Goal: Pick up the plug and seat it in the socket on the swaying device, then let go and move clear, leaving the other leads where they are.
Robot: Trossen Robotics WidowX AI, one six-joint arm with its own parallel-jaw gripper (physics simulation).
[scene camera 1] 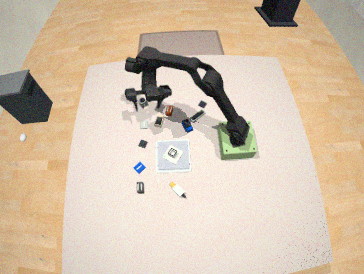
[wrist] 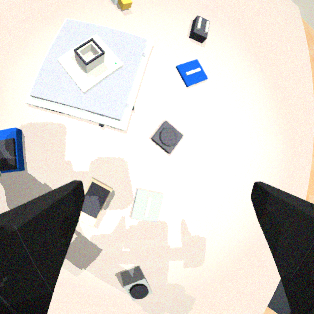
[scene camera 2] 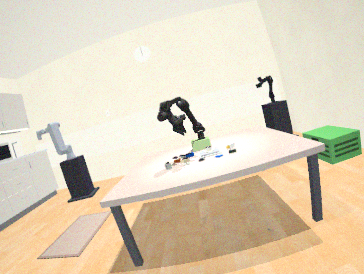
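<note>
The device, a grey-blue plate (scene camera 1: 162, 164) (wrist: 55, 45) on a white frame, carries a white pad (wrist: 103, 74) with a square, dark-rimmed socket (scene camera 1: 172, 152) (wrist: 90, 65), whose opening looks empty. Which loose part is the plug I cannot tell. A grey block with a round dark end (scene camera 1: 143, 101) (wrist: 135, 282) lies low in the wrist view. A cream block with a dark top (scene camera 1: 159, 121) (wrist: 97, 197) lies beside the left finger in that view. My gripper (scene camera 1: 147, 107) (wrist: 170, 190) is open and empty, above the table; in the wrist view a pale flat block (scene camera 1: 144, 124) (wrist: 147, 204) shows between its fingers.
An orange block (scene camera 1: 169, 110), blue block (scene camera 1: 187, 125) (wrist: 19, 145), grey bar (scene camera 1: 198, 116), dark square (scene camera 1: 143, 144) (wrist: 167, 137), blue square (scene camera 1: 139, 167) (wrist: 192, 73), black block (scene camera 1: 140, 187) (wrist: 200, 29) and white-yellow piece (scene camera 1: 177, 189) lie around the device. The arm's green base (scene camera 1: 238, 152) stands right.
</note>
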